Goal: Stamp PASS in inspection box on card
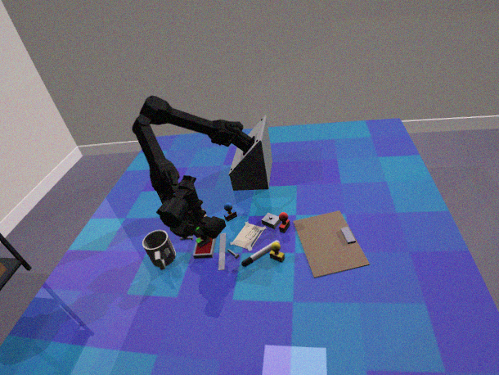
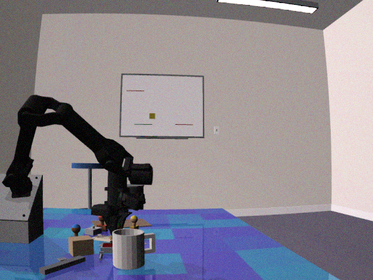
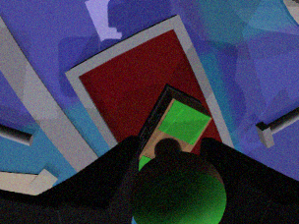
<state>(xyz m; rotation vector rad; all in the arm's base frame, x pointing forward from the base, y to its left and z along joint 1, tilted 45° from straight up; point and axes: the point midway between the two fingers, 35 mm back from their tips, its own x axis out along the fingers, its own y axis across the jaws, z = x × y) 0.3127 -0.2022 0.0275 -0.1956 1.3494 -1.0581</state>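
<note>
The red ink pad lies 40 mm below my gripper tip. From my gripper tip the other things lie so: green-knobbed stamp (right at my gripper tip); cardboard box (100 mm behind, 20 mm to the right, 20 mm below); grey ruler (60 mm to the left, 40 mm below, 20 mm ahead).
</note>
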